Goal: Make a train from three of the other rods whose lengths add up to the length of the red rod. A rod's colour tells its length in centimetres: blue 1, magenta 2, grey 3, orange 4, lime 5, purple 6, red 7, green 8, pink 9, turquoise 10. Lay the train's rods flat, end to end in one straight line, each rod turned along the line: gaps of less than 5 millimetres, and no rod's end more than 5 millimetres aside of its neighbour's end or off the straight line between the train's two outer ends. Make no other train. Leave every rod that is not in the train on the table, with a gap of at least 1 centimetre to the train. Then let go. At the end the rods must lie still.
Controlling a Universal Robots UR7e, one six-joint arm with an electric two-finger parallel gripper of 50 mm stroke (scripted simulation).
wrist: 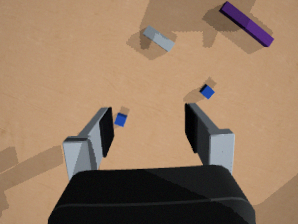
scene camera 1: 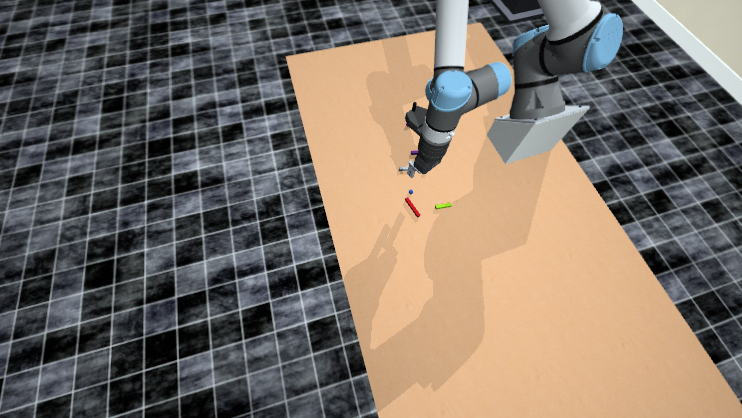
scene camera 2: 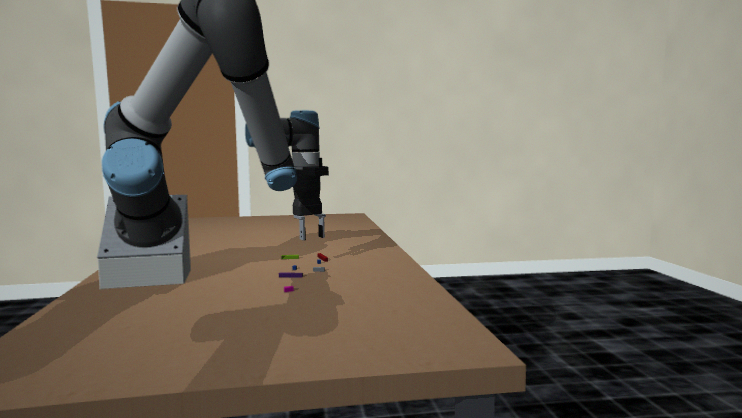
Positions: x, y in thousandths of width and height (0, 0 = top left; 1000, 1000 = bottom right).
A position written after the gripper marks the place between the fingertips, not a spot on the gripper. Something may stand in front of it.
gripper: wrist 498, 538; scene camera 1 563, 408; scene camera 2 421, 571
